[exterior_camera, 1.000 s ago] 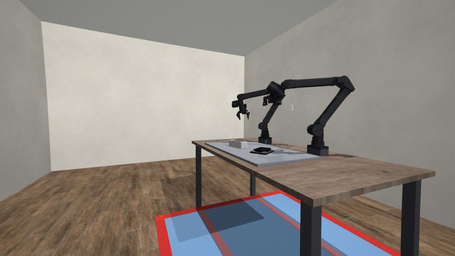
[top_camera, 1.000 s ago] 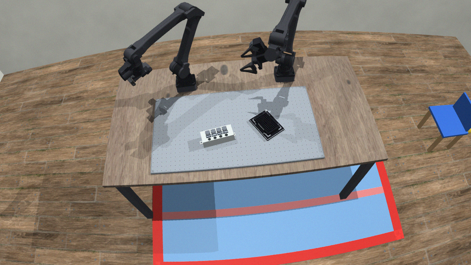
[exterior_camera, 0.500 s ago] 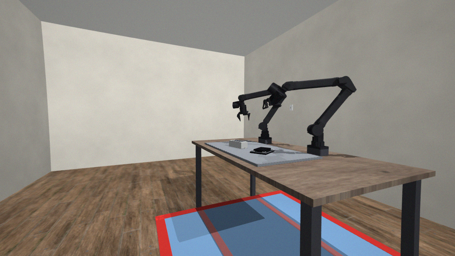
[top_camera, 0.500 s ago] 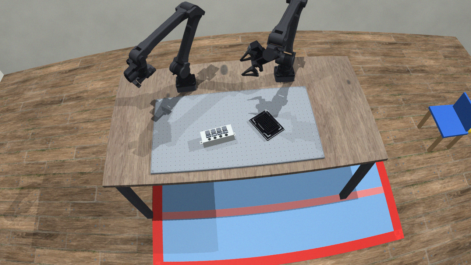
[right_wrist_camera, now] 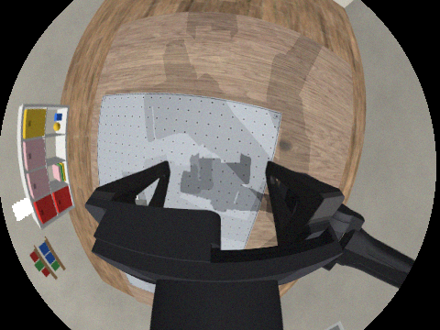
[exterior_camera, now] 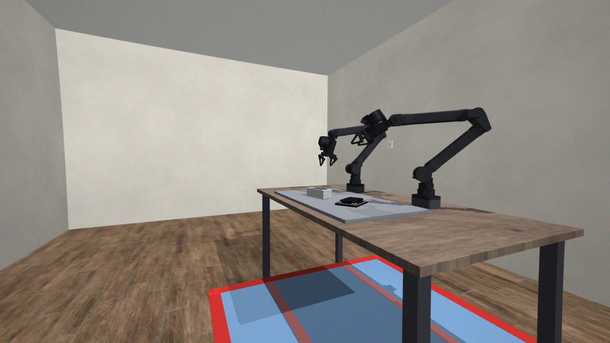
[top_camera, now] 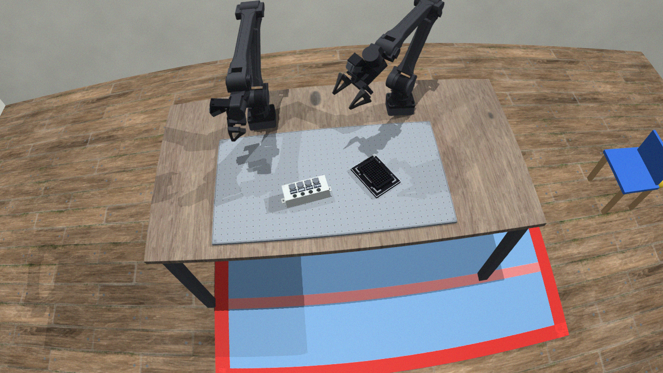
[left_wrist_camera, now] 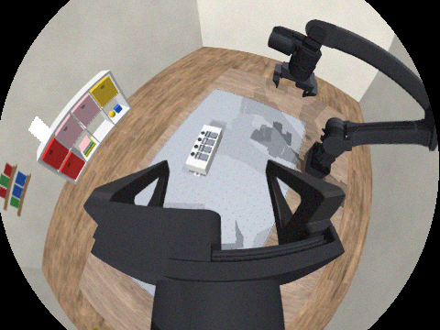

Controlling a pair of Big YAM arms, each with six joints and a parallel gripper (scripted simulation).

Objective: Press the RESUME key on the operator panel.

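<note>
My right gripper is now 18 cm short of the white operator panel, 25 cm to the right of it and 15 cm above it.
</note>
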